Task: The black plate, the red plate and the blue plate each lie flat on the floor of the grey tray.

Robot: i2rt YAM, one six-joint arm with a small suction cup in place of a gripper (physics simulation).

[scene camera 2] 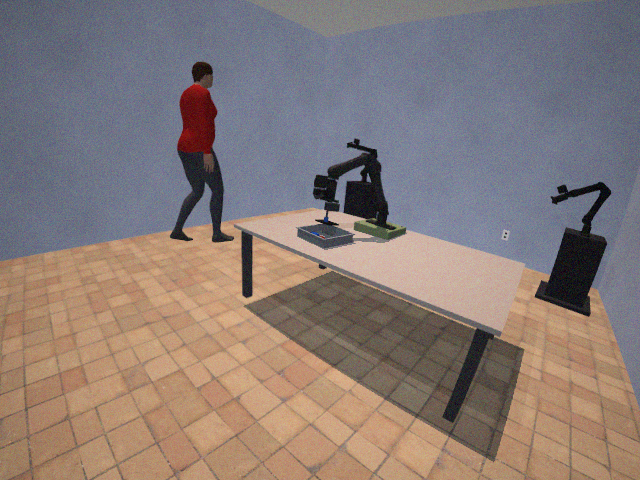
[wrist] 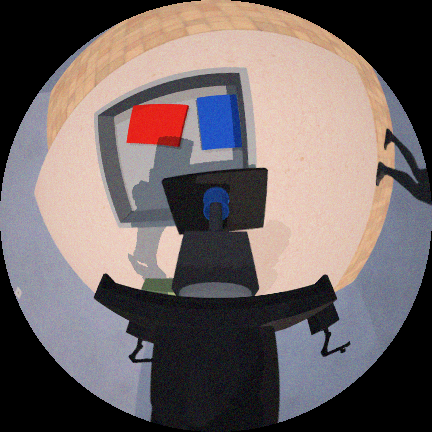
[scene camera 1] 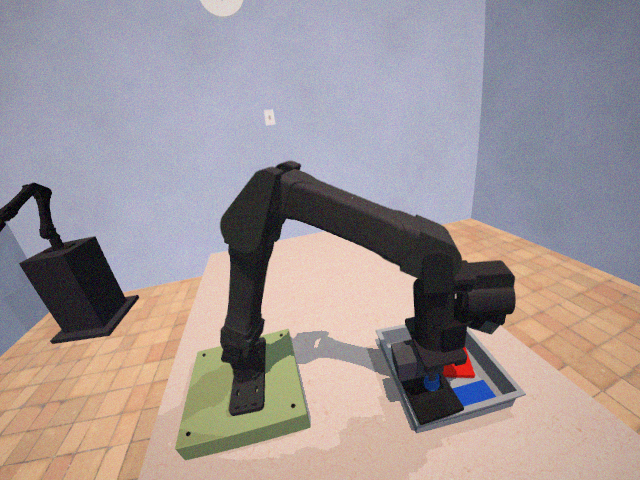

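Where they show: hand at its tool point: [scene camera 2: 325, 223] [wrist: 215, 193] [scene camera 1: 431, 386]; arm's base at its link origin: [scene camera 2: 380, 225] [scene camera 1: 250, 372].
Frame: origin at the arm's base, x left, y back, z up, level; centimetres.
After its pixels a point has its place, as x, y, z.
Observation:
My suction gripper [scene camera 1: 432, 383] [scene camera 2: 326, 220] [wrist: 216, 202] {-14.7, -35.9, 1.9} is shut on the black plate [scene camera 1: 436, 405] {-18.7, -34.4, 2.7} [scene camera 2: 333, 223] {-9.9, -34.3, 2.8} [wrist: 250, 195] {-18.7, -35.5, 2.8}, which hangs about level from the blue cup. In scene camera 2 the plate is above the rim of the grey tray [scene camera 1: 509, 396] {-20.5, -49.4, 0.2} [scene camera 2: 338, 242] {3.3, -43.4, -3.2} [wrist: 251, 110] {-20.5, -45.7, 0.2}. In the wrist view the plate covers the tray's near right corner. The red plate [scene camera 1: 465, 369] {-10.3, -47.9, -3.5} [wrist: 155, 124] {-6.8, -47.2, -3.5} lies flat on the tray floor, partly behind the arm in scene camera 1. The blue plate [scene camera 1: 474, 393] {-15.9, -46.0, -3.5} [wrist: 217, 122] {-16.2, -45.1, -3.5} lies flat on the tray floor beside the right wall in the wrist view.
The arm's green base block [scene camera 1: 281, 382] {-4.4, -7.2, 0.3} [scene camera 2: 392, 231] {12.4, -5.2, -0.2} stands on the table [scene camera 1: 341, 439] {-16.2, -17.2, -4.8} [scene camera 2: 439, 263] {50.4, -18.5, -4.8} [wrist: 310, 125] {-32.8, -45.0, -4.8}. A person in a red top [scene camera 2: 196, 118] stands behind the table's far left end. Another dark arm on a pedestal [scene camera 1: 77, 289] [scene camera 2: 573, 268] stands off the table.

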